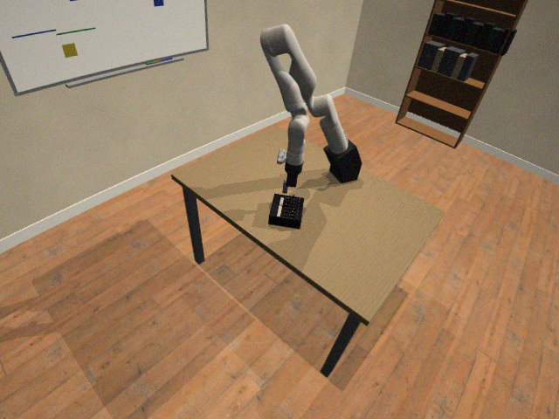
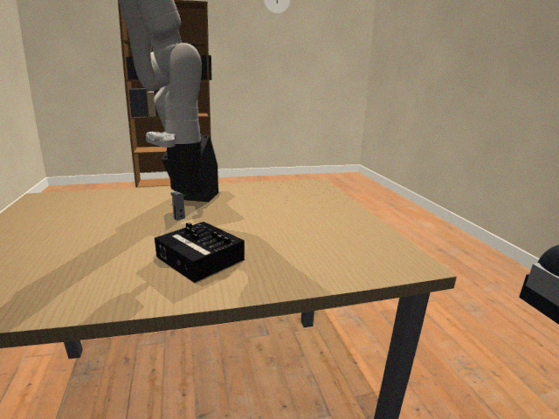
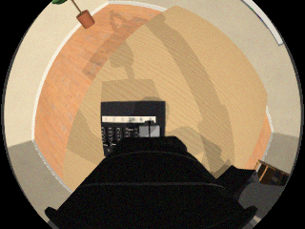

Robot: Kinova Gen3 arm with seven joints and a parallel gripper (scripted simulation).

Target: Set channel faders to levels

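Now: the fader 1 cm behind my hand, 2 cm to the left of it and 5 cm below it.
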